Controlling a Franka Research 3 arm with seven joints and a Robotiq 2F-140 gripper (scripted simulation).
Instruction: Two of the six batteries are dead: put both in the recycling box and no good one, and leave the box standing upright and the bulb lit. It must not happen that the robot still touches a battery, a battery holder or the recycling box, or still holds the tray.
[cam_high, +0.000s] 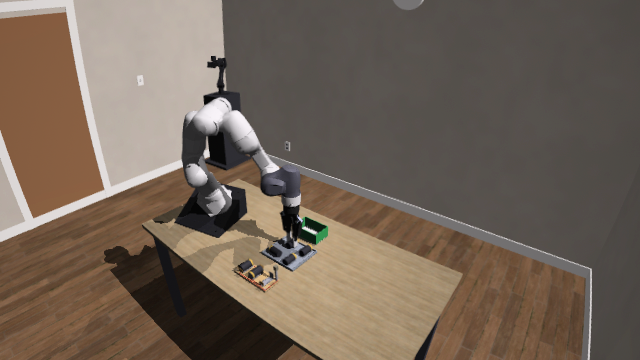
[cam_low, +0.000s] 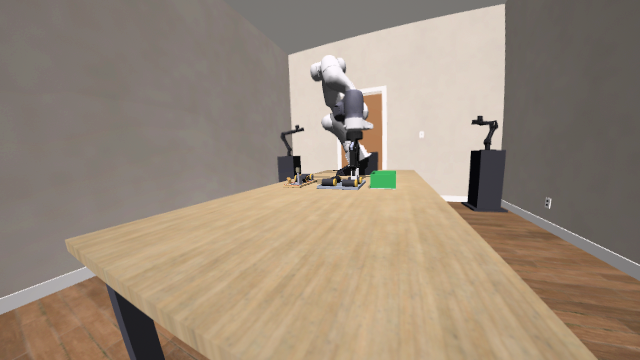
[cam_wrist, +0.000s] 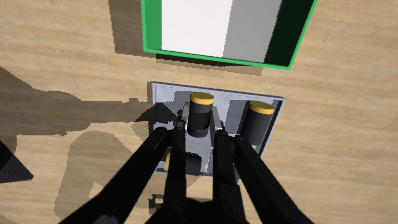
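The bulb is 240 mm to the right of my hand, 100 mm ahead of it and 40 mm above it. Round my hand: green recycling box 130 mm to the left, 30 mm below, 20 mm ahead; then grey tray 50 mm to the right, 40 mm below, 20 mm ahead.
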